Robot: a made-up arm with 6 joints. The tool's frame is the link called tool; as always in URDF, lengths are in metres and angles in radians.
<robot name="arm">
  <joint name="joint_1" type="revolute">
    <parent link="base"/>
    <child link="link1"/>
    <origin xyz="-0.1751 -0.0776 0.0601" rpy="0 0 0"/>
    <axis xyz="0 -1 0"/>
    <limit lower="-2.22" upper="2.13" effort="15" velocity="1"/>
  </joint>
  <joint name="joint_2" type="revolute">
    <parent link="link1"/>
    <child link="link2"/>
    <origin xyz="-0.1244 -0.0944 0.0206" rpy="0 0 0"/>
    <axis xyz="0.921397 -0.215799 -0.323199"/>
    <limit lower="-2.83" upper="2.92" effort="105" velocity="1.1"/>
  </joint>
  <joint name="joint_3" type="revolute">
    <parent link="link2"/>
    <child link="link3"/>
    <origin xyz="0.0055 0.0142 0.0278" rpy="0 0 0"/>
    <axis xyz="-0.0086 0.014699 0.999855"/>
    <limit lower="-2.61" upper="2.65" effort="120" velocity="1.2"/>
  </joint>
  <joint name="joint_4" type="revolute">
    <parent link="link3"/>
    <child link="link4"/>
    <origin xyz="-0.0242 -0.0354 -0.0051" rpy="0 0 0"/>
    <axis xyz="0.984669 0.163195 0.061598"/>
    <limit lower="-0.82" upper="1.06" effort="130" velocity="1.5"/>
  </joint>
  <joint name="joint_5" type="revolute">
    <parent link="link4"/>
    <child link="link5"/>
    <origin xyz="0.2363 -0.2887 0.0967" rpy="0 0 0"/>
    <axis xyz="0 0 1"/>
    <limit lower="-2.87" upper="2.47" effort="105" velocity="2.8"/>
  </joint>
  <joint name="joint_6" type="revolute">
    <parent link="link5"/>
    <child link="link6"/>
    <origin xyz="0.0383 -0.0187 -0.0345" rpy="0 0 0"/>
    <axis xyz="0 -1 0"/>
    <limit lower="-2.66" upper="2.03" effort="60" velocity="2.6"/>
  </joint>
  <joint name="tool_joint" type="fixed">
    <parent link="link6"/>
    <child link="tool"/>
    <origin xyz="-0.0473 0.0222 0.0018" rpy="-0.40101 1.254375 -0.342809"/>
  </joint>
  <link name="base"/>
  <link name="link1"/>
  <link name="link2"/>
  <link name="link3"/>
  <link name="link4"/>
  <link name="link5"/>
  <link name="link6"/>
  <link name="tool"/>
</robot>
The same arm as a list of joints. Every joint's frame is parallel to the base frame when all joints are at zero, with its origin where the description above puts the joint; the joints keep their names.
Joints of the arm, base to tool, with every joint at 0 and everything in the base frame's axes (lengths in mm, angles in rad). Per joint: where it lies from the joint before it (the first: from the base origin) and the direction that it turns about. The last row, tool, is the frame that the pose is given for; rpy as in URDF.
joint_1: axis 0 -1 0 offset -175.1 -77.6 60.1
joint_2: axis 0.921397 -0.215799 -0.323199 offset -124.4 -94.4 20.6
joint_3: axis -0.0086 0.014699 0.999855 offset 5.5 14.2 27.8
joint_4: axis 0.984669 0.163195 0.061598 offset -24.2 -35.4 -5.1
joint_5: axis 0 0 1 offset 236.3 -288.7 96.7
joint_6: axis 0 -1 0 offset 38.3 -18.7 -34.5
tool: offset -47.3 22.2 1.8 rpy -0.4010 1.2544 -0.3428
Joint limits (rad, base to tool): -2.2200..2.1300 -2.8300..2.9200 -2.6100..2.6500 -0.8200..1.0600 -2.8700..2.4700 -2.6600..2.0300

